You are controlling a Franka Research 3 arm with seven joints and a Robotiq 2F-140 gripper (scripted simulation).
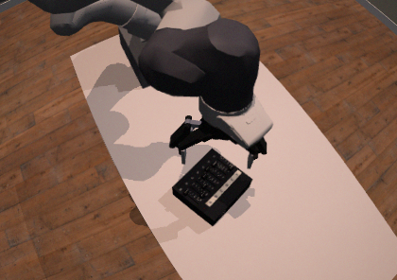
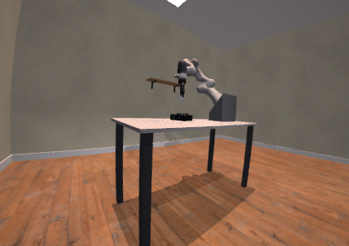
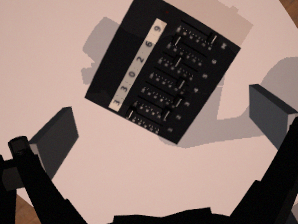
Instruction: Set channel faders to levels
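The master fader lies 80 mm to the right of my hand and 130 mm below it.
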